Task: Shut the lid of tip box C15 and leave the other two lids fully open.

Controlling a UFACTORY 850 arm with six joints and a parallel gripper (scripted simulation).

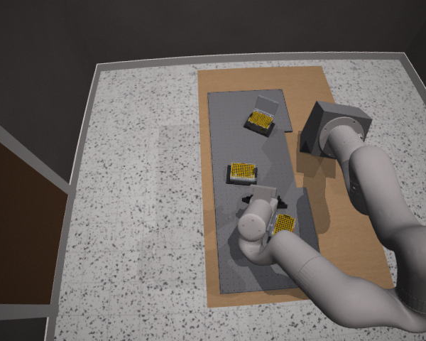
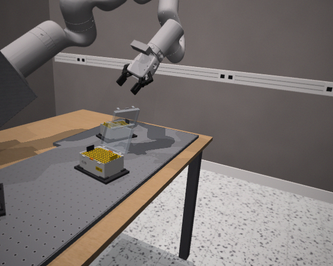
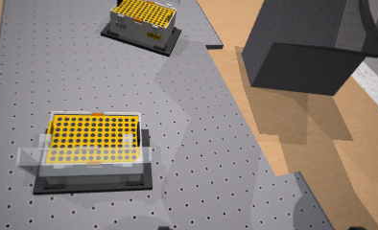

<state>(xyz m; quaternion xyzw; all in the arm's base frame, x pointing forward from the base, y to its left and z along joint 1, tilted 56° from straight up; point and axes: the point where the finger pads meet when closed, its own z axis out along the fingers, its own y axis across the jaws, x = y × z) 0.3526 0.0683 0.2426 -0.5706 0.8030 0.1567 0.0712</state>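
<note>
The clear lid lies 150 mm below my hand, 50 mm to the left of it and 40 mm behind it. From my hand the other things lie so: white tip box 180 mm below, 90 mm behind, 70 mm to the left.
</note>
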